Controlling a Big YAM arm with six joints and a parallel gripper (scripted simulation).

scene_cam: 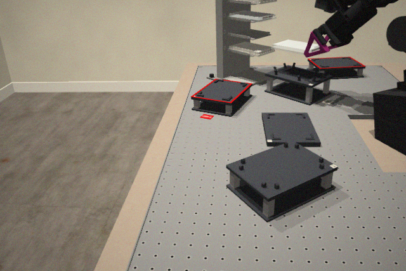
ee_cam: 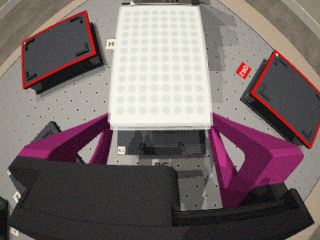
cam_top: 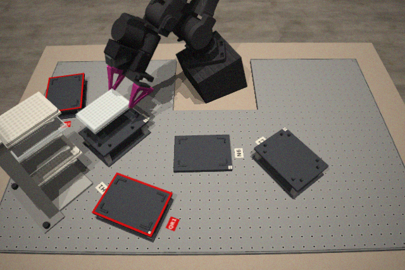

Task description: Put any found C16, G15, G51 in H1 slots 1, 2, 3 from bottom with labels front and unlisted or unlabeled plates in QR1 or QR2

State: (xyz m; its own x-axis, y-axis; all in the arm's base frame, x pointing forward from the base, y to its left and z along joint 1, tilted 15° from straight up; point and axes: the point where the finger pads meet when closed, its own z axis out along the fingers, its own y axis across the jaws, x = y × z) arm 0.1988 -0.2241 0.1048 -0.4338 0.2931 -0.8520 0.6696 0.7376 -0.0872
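Now: hand 40 mm short of the regrip nest, 30 mm to the left of it and 90 mm above it. Also, from my hand: flat nest N6: 100 mm ahead, 220 mm to the left, 140 mm below; then plate labelled G51: 170 mm ahead, 160 mm to the right, 70 mm above; then quarantine nest QR2: 130 mm behind, 230 mm to the right, 110 mm below.
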